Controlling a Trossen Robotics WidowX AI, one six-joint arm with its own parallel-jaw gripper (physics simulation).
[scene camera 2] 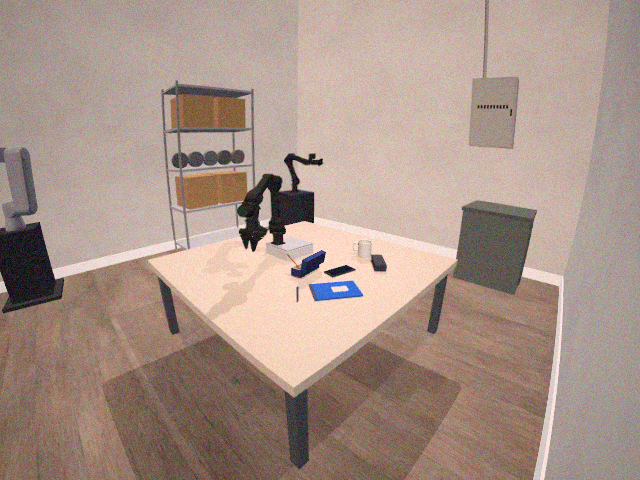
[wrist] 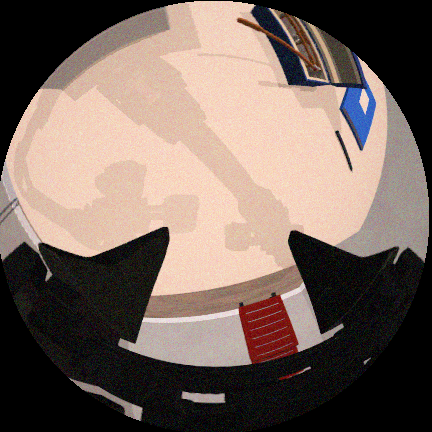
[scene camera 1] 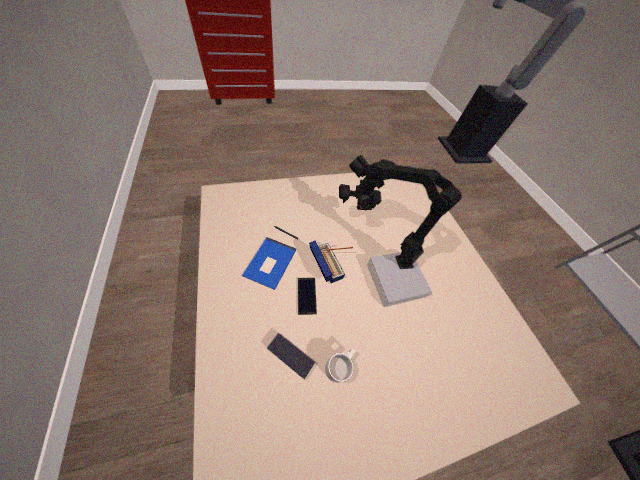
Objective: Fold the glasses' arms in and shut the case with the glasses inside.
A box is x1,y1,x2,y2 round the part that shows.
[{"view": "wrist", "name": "my gripper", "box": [2,226,423,431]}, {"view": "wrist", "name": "blue notebook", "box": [339,79,375,150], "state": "on the table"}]
